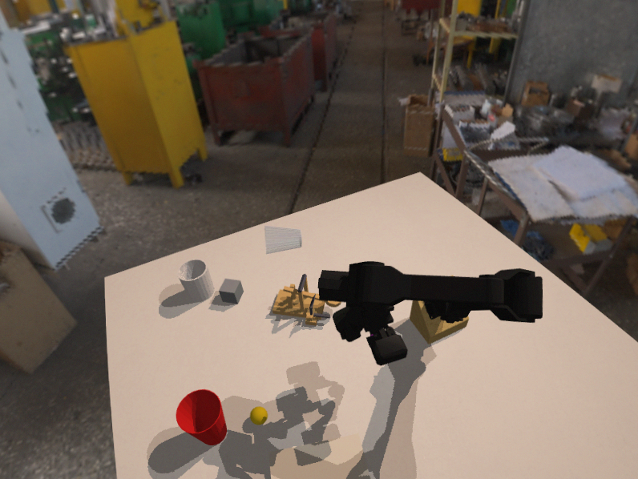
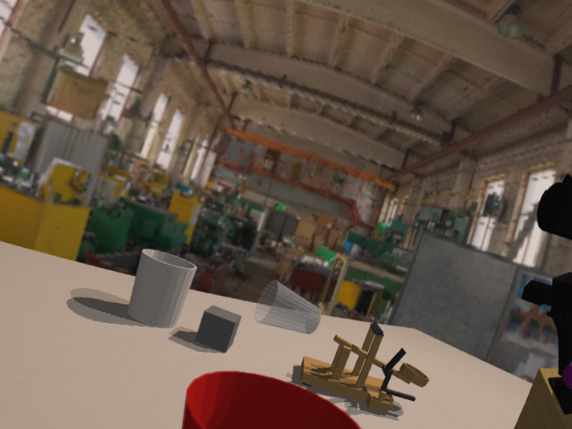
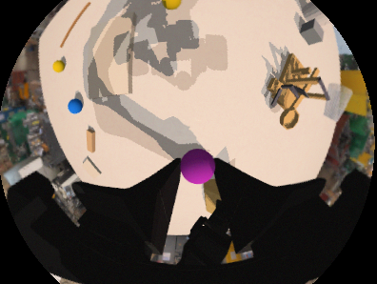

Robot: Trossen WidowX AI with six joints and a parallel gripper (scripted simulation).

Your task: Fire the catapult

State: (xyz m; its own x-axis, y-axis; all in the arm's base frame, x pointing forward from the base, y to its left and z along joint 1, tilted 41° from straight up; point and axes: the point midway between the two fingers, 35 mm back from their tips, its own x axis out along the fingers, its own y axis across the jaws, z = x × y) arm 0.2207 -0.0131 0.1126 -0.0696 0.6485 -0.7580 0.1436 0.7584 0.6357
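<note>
Right now the wooden catapult is 240 mm to the right of my gripper tip, 90 mm below it and 60 mm ahead of it. Round my gripper tip: purple ball (10 mm above); beige slab (210 mm ahead, 160 mm to the left, 130 mm below); blue ball (320 mm to the left, 130 mm ahead, 120 mm below).
</note>
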